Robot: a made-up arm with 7 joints. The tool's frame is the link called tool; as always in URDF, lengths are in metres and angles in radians. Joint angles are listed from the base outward. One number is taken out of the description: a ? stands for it. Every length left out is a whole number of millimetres.
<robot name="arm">
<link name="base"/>
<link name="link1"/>
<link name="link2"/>
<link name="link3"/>
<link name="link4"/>
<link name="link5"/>
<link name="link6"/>
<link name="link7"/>
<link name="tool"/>
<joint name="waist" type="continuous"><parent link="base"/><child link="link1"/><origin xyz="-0.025 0.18 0.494" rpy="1.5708 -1.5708 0"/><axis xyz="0 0 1"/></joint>
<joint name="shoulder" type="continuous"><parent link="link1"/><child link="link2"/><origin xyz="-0.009 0.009 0" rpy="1.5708 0 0"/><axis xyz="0 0 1"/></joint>
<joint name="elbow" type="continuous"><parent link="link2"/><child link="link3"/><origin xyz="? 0.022 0" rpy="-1.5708 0 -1.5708"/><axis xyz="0 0 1"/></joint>
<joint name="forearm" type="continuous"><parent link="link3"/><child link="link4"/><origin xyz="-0.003 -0.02 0" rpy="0 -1.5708 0"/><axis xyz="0 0 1"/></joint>
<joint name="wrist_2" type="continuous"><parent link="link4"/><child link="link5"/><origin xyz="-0.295 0.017 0" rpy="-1.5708 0 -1.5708"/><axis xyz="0 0 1"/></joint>
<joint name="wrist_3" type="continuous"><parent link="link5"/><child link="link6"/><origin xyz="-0.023 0.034 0" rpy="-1.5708 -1.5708 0"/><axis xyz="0 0 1"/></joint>
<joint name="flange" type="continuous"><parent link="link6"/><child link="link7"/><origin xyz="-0.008 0.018 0" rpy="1.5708 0 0"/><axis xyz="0 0 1"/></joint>
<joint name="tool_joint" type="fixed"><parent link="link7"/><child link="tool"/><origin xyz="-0.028 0.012 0" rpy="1.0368 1.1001 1.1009"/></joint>
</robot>
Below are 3 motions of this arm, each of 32 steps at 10 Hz.
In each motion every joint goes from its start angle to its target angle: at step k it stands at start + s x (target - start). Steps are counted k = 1, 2, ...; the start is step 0. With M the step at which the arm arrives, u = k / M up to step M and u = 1 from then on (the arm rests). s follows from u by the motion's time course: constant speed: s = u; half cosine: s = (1 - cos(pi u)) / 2; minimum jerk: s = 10 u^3 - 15 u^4 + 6 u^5.
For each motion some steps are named. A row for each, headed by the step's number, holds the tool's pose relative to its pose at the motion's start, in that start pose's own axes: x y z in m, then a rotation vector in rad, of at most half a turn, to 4 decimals.
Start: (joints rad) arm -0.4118 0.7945 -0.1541 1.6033 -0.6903 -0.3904 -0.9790
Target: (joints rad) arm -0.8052 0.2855 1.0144 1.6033 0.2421 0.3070 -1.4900
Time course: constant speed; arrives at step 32
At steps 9, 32:
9: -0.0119 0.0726 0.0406 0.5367 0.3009 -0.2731
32: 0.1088 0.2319 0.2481 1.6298 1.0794 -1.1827

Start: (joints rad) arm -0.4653 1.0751 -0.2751 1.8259 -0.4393 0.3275 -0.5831
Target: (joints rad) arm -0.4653 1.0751 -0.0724 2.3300 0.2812 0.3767 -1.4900
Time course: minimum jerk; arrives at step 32
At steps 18, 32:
18: 0.0683 0.0611 -0.0076 0.6861 -0.1290 0.3291
32: 0.1097 0.0897 0.0028 1.0521 -0.1063 0.5219

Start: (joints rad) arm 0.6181 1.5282 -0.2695 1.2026 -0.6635 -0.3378 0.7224
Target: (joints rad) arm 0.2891 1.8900 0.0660 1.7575 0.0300 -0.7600 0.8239
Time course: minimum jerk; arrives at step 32
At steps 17, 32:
17: 0.0776 0.0296 0.0694 -0.0540 -0.4163 -0.2894
32: 0.1600 0.0304 0.1112 -0.1967 -0.7566 -0.5915

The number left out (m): -0.24
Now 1 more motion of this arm.
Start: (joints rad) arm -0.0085 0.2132 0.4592 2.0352 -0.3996 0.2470 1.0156
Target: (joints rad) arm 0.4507 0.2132 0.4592 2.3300 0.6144 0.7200 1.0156
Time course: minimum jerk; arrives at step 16
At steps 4, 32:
4: 0.0190 0.0021 -0.0017 -0.0268 -0.1128 0.0502
32: 0.1790 -0.0264 0.0127 -0.6965 -0.8034 0.3128

